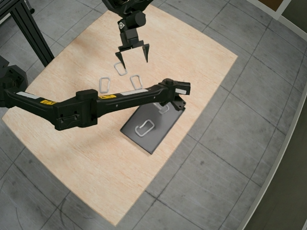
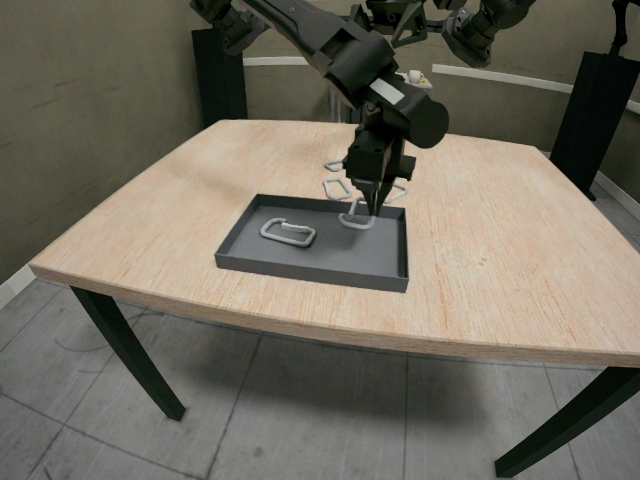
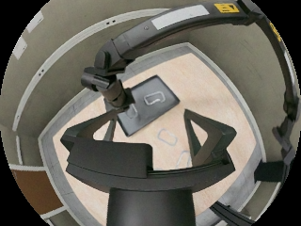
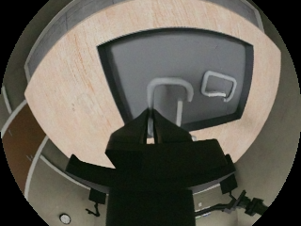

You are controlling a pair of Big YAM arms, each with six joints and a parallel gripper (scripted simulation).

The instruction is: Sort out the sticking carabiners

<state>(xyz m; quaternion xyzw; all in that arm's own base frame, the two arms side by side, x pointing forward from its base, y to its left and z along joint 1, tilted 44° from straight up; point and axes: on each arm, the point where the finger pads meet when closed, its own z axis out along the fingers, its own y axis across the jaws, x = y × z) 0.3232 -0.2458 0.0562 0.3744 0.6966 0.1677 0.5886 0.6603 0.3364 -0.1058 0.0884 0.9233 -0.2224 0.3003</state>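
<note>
The grey tray is 2 cm ahead of my right hand, 9 cm to the right of it and 6 cm below it.
</note>
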